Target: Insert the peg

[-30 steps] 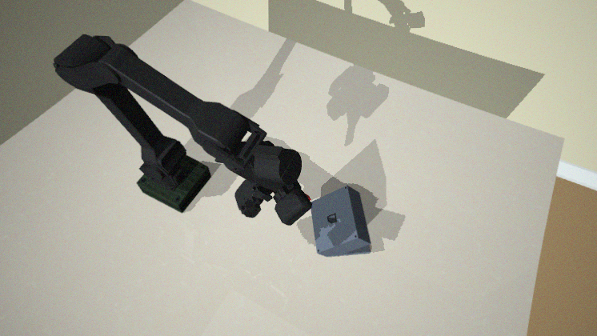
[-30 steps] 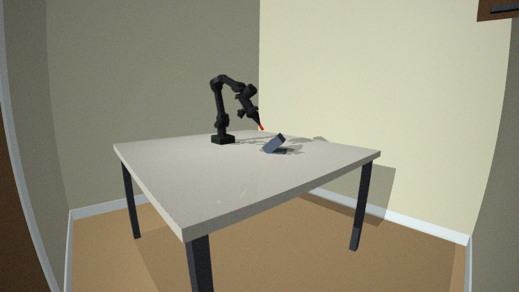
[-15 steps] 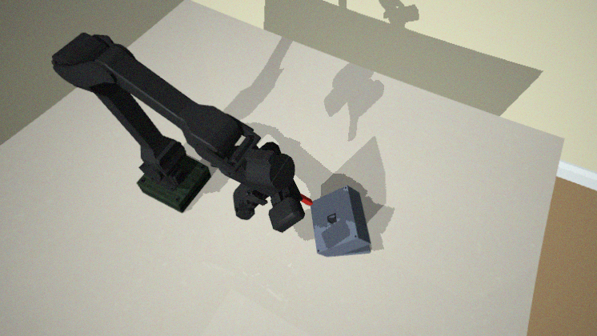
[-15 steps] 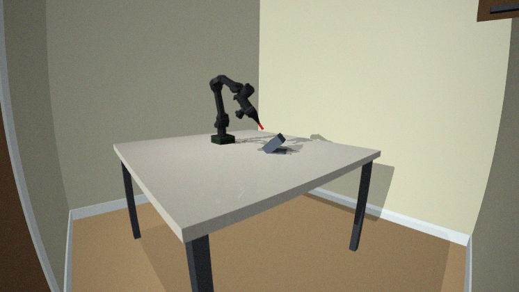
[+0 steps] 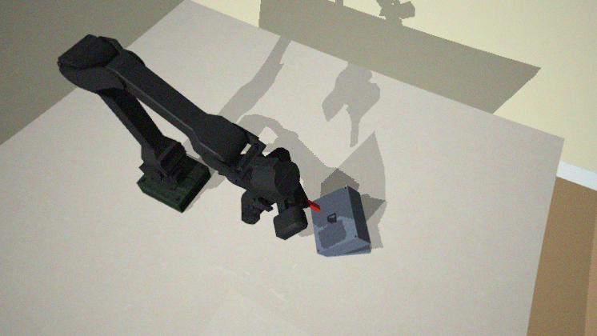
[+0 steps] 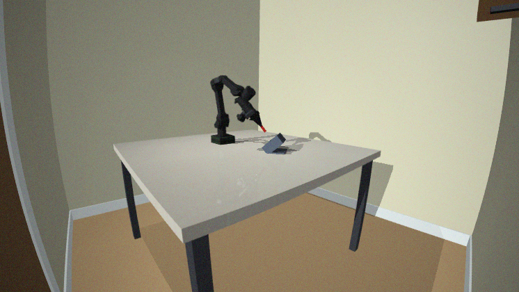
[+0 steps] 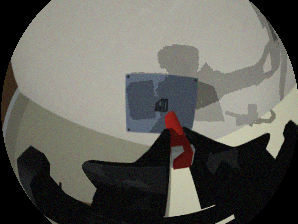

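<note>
The sloped panel is 70 mm ahead of my gripper tip, 40 mm to the left of it and 100 mm below it. From my gripper tip the other things lie so: red peg: 10 mm behind, 10 mm to the right, 10 mm above.
</note>
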